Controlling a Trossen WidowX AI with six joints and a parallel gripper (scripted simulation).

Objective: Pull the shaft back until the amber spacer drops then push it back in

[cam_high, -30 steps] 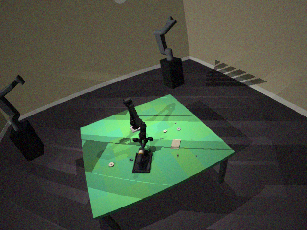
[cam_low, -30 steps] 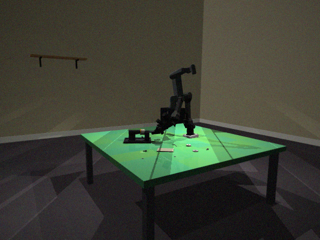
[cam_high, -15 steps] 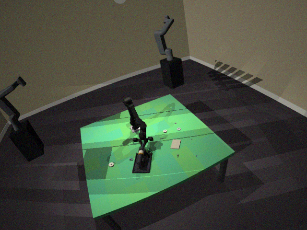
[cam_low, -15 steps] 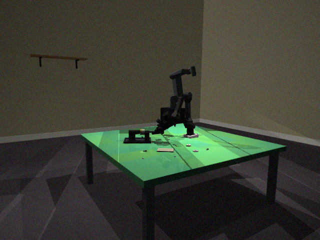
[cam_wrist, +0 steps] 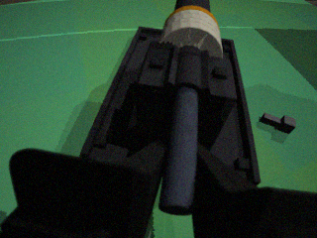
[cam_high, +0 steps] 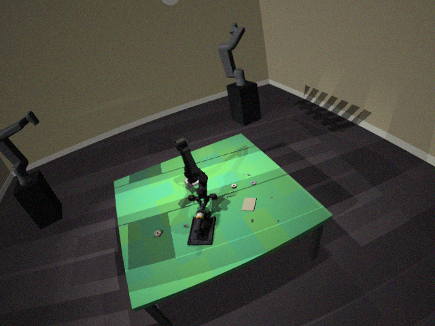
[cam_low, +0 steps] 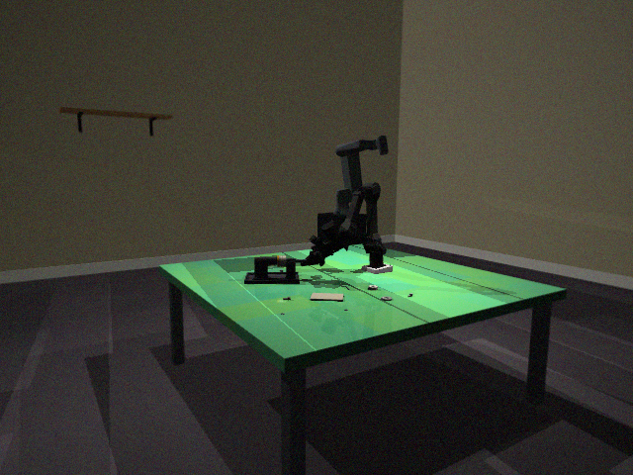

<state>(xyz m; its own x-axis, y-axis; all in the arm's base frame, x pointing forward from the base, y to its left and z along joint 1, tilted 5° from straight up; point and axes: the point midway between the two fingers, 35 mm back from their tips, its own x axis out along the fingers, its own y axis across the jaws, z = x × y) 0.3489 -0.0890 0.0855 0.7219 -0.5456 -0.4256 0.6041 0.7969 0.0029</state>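
Now: the shaft 3 cm ahead of my gripper tip, 2 cm to the right of it and 2 cm above it. Round my gripper tip: white spacer (5 cm ahead, 4 cm to the right, 2 cm above); then amber spacer (8 cm ahead, 6 cm to the right, 2 cm above); then dark two-part piece (14 cm to the right, 6 cm below).
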